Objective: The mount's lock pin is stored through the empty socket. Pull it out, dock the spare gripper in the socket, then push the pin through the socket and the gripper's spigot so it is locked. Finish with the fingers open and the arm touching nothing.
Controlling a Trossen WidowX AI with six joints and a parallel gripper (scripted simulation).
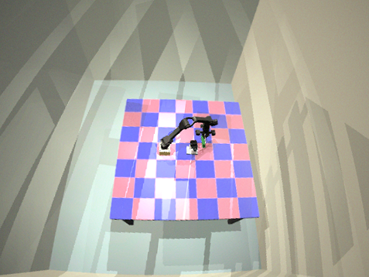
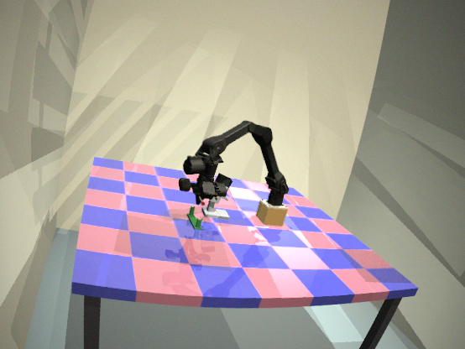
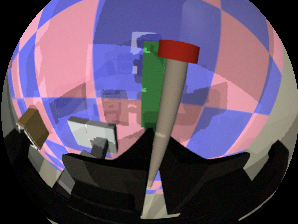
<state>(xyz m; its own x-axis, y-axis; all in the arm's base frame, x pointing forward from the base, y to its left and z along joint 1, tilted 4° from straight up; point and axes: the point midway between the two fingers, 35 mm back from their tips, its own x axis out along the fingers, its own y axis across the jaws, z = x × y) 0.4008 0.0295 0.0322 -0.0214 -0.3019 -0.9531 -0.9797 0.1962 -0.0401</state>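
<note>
Right now the green bar-shaped piece is 1 cm to the left of my gripper tip and 5 cm below it. The rest, counted from my gripper tip: spare gripper 13 cm behind, 7 cm to the right, 5 cm above; then grey mount 13 cm behind, 7 cm to the right, 2 cm below.
</note>
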